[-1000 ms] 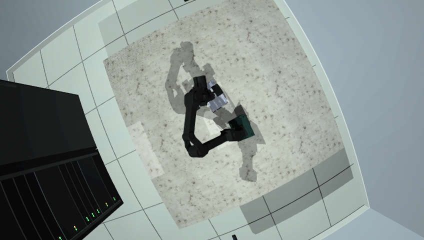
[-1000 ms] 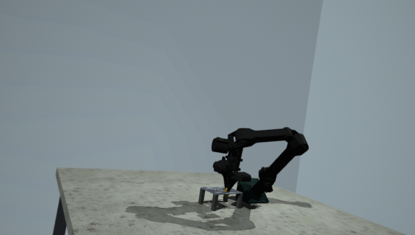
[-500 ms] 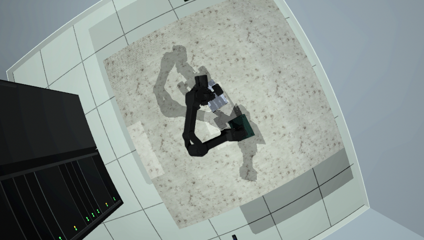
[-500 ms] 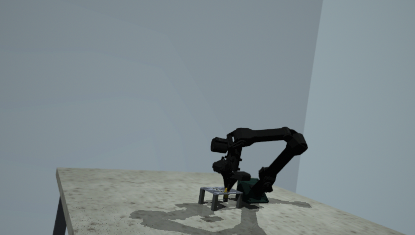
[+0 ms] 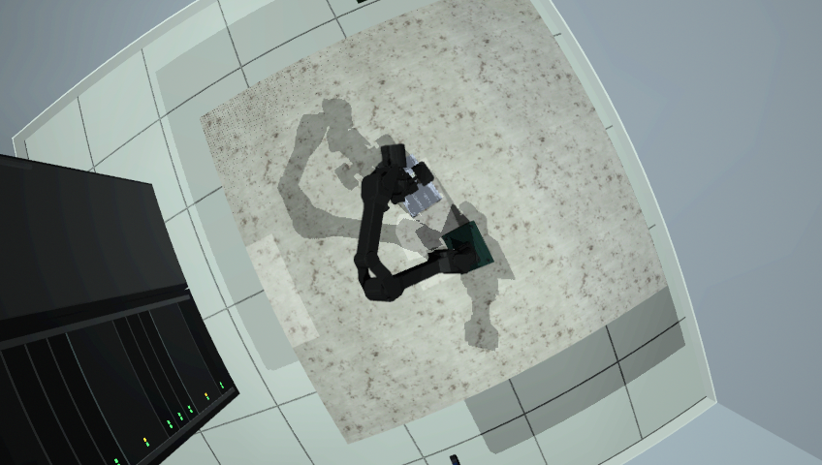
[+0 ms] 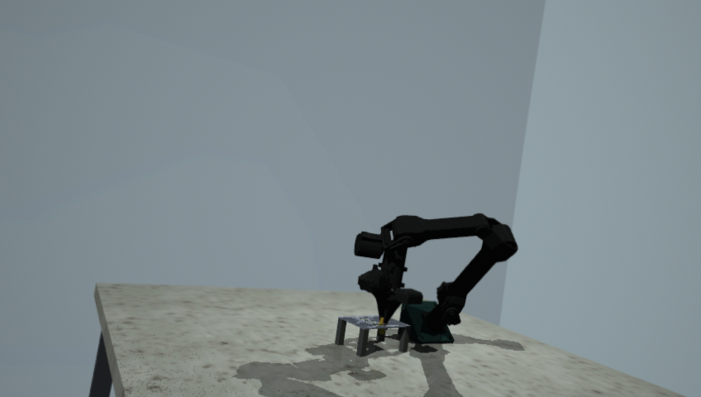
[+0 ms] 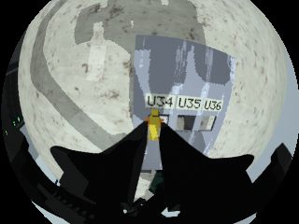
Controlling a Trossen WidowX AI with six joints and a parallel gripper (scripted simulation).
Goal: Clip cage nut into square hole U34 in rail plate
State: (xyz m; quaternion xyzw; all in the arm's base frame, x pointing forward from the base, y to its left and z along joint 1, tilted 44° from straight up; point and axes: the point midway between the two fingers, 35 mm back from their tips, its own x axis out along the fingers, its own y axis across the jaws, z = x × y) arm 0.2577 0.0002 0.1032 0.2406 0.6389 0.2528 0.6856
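Now: the cage nut 10 mm below my gripper tip.
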